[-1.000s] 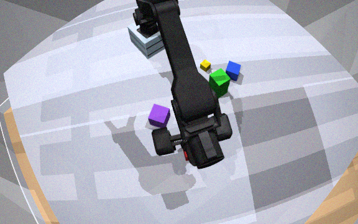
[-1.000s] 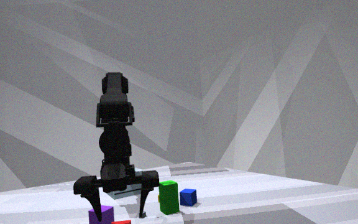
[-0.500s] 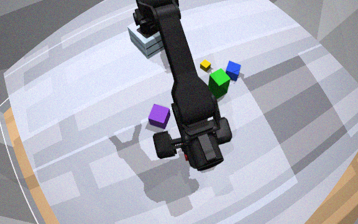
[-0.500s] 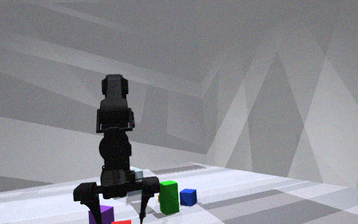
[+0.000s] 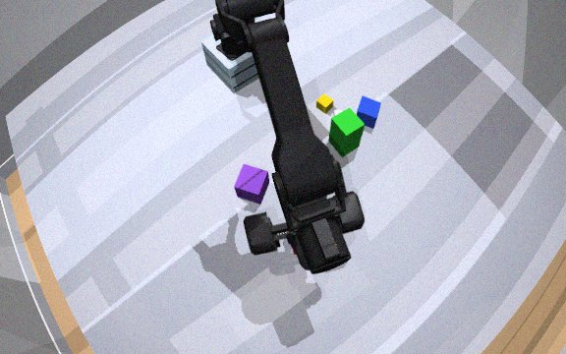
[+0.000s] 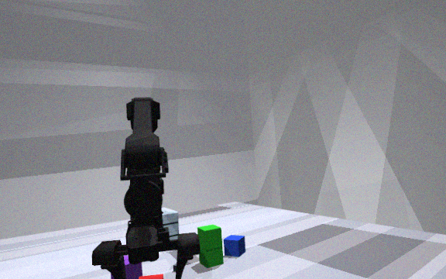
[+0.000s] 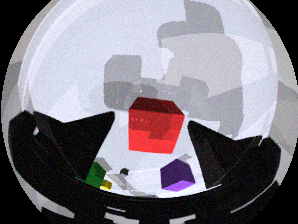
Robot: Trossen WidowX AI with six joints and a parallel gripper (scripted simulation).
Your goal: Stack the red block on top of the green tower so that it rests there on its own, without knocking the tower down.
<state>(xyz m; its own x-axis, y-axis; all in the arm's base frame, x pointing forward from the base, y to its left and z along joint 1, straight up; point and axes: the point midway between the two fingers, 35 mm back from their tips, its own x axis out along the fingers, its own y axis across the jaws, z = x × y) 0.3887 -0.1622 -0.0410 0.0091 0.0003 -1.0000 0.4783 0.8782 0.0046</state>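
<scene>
The red block lies right at my gripper tip. Round my gripper tip: tiny grey cube (11 cm to the left, 11 cm behind, 1 cm below); then small yellow block (23 cm to the left, 18 cm behind, 1 cm below); then purple block (14 cm behind, 1 cm above).
</scene>
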